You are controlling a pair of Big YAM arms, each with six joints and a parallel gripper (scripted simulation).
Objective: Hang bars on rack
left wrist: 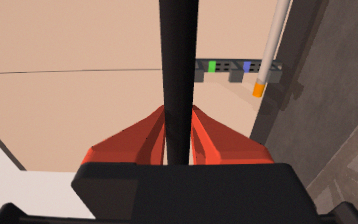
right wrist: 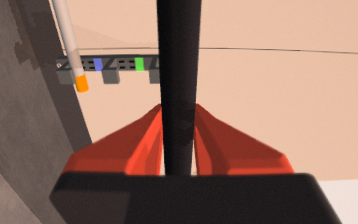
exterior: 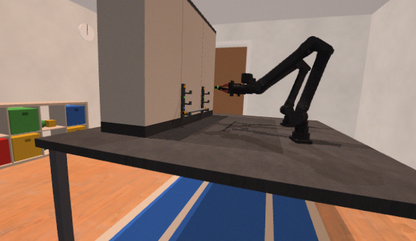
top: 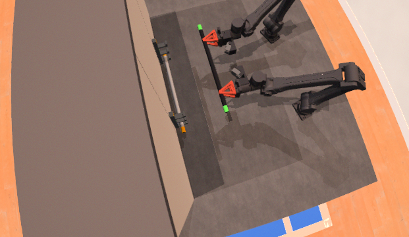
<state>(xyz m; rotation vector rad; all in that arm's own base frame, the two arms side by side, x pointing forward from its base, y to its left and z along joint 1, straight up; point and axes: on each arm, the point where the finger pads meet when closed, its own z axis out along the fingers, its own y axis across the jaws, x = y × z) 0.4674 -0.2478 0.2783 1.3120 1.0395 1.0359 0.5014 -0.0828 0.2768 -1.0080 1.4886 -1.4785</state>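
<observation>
Right now the black bar is 15 cm to the right of my left hand. From my left hand the other things lie so: beige wall unit 41 cm ahead, 17 cm above, 15 cm to the right; silver bar 22 cm ahead, 18 cm below, 15 cm to the right.
</observation>
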